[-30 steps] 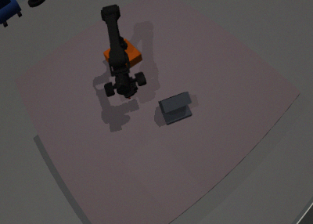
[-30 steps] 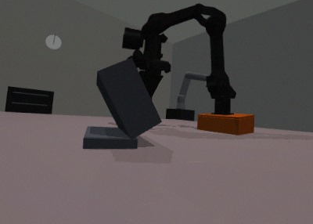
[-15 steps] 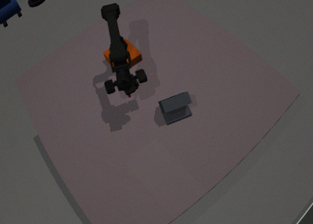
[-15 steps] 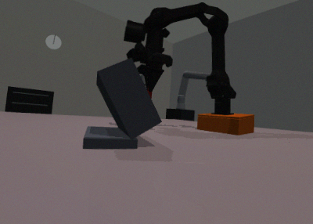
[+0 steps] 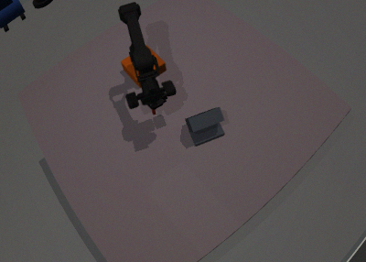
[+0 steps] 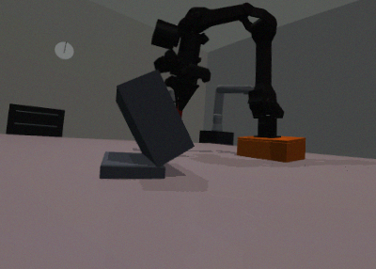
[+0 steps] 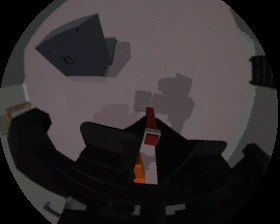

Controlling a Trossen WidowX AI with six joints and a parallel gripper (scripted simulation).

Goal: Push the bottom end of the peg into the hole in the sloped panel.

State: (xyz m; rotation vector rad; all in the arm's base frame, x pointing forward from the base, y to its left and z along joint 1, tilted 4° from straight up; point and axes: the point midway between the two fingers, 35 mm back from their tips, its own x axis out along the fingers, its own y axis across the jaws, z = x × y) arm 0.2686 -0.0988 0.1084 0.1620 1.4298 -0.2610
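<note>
The dark grey sloped panel lies 15 cm ahead of my gripper tip, 14 cm to the left of it and 4 cm below it. Round my gripper tip: red peg 2 cm above.
</note>
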